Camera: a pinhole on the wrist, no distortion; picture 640 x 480 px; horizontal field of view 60.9 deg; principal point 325.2 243.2 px. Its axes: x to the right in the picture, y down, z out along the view. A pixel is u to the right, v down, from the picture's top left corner.
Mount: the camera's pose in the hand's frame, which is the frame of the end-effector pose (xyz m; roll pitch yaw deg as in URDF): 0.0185 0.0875 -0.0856 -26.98 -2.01 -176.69
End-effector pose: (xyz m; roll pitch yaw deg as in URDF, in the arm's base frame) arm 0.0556 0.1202 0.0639 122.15 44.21 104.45
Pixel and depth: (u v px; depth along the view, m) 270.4 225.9 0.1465
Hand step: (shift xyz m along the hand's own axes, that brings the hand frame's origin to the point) 0.0415 0.0264 0.0465
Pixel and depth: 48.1 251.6 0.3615
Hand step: 0.2231 -0.0699 0.2274
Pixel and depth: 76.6 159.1 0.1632
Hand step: 0.1013 0.0406 0.0686
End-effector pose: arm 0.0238 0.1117 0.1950 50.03 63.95 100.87
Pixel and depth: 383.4 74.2 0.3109
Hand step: -0.0003 0.0313 0.2362
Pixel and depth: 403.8 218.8 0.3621
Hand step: -0.0135 -0.0644 0.2461
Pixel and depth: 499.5 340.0 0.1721
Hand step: -0.0255 -0.0206 0.0557
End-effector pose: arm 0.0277 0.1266 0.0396 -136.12 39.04 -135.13
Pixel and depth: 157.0 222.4 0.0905
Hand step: 0.0515 0.0514 -0.0044
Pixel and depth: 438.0 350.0 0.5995
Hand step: -0.0669 -0.2949 0.3994
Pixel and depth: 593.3 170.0 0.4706
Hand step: -0.1880 -0.0818 0.3703
